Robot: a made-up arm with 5 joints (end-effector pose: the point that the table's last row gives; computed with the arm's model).
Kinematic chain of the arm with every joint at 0, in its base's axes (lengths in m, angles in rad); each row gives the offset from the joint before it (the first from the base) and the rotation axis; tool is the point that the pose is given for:
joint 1: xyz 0 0 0.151 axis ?
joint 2: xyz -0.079 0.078 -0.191 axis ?
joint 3: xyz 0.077 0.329 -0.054 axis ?
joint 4: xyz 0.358 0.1 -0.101 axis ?
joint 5: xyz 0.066 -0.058 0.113 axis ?
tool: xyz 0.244 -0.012 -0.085
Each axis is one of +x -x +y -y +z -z.
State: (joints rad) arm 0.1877 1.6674 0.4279 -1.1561 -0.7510
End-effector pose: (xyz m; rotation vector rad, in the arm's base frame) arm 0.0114 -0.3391 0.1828 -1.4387 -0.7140 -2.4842
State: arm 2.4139 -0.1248 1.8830 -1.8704 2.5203
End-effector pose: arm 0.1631 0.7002 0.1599 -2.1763 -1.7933 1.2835
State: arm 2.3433 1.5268 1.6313 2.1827 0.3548
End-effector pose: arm -0.4109 -0.1049 -0.3088 0.5945 -2.0564 -2.1429
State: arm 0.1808 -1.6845 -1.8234 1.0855 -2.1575
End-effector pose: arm -0.6208 0.2572 -0.4653 1.0337 0.7170 1.0051
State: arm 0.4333 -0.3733 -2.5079 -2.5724 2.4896
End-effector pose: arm -0.7524 0.4972 -0.0177 0.7510 -0.4517 2.8562
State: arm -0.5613 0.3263 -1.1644 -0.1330 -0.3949
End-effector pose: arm 0.7654 0.2603 -0.3711 0.1386 0.2254 -0.3734
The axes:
joint 1: +y
joint 2: -z
joint 3: -y
joint 4: +z
joint 5: +y

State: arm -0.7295 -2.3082 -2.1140 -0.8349 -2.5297
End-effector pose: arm 0.0082 -0.1190 -0.6101 0.8756 1.1259 -2.7496
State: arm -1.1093 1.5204 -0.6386 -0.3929 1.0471
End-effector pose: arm 0.7401 -0.1892 0.0682 1.8022 0.5862 -0.5177
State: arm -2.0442 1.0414 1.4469 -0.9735 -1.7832
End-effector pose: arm -0.1771 0.3596 0.1885 -0.1311 0.3367 1.3755
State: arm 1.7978 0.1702 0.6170 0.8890 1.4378
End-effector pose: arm -0.3144 0.3733 -0.3306 -0.2515 2.4983 0.9879
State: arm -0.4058 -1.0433 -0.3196 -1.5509 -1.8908
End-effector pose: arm -0.1233 0.6354 0.0118 -0.6995 -2.1297 -0.1971
